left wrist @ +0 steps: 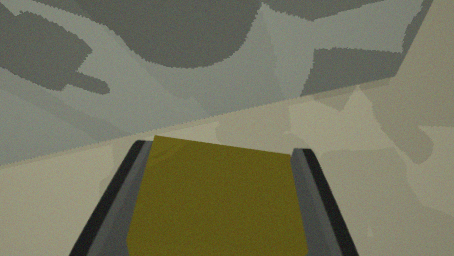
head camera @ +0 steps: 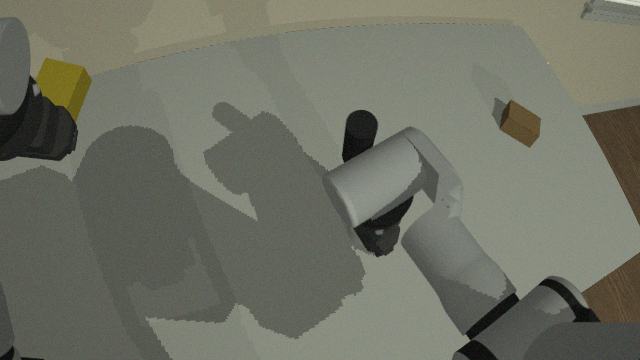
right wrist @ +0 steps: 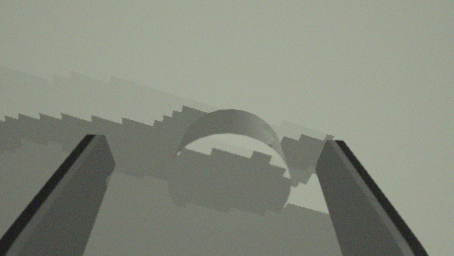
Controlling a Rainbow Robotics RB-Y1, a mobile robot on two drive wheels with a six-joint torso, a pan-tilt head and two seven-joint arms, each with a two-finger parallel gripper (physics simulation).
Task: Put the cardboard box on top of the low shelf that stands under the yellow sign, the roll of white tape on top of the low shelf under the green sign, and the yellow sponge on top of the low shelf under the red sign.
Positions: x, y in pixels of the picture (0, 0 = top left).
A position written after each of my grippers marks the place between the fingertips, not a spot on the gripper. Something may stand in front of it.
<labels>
my left gripper: left wrist 223, 159; head camera 47, 143; not seen in the right wrist view (out of frame)
my right gripper: head camera 363, 225; right wrist 217, 152; not seen in the left wrist view (out of frame)
</labels>
